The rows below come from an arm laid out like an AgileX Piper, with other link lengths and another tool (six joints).
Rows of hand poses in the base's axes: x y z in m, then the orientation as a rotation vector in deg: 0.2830, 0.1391, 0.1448, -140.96, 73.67, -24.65; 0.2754, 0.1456, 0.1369, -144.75, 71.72, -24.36; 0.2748, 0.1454, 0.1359, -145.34, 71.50, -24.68; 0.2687, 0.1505, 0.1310, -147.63, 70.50, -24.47; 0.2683, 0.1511, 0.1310, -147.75, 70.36, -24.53; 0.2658, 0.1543, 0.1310, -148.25, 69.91, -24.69; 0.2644, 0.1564, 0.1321, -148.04, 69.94, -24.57; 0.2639, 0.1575, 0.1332, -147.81, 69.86, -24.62; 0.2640, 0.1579, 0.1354, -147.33, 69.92, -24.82; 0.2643, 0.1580, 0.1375, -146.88, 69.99, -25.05
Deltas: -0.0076, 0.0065, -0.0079, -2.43, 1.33, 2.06; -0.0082, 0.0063, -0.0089, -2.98, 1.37, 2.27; -0.0143, 0.0114, -0.0138, -4.50, 2.25, 3.37; -0.0147, 0.0120, -0.0138, -4.59, 2.24, 3.47; -0.0172, 0.0152, -0.0138, -4.96, 2.26, 3.83; -0.0186, 0.0173, -0.0127, -4.75, 2.23, 3.79; -0.0191, 0.0184, -0.0116, -4.57, 2.07, 3.80; -0.0190, 0.0188, -0.0094, -4.28, 1.76, 3.65; -0.0187, 0.0189, -0.0073, -4.03, 1.45, 3.49
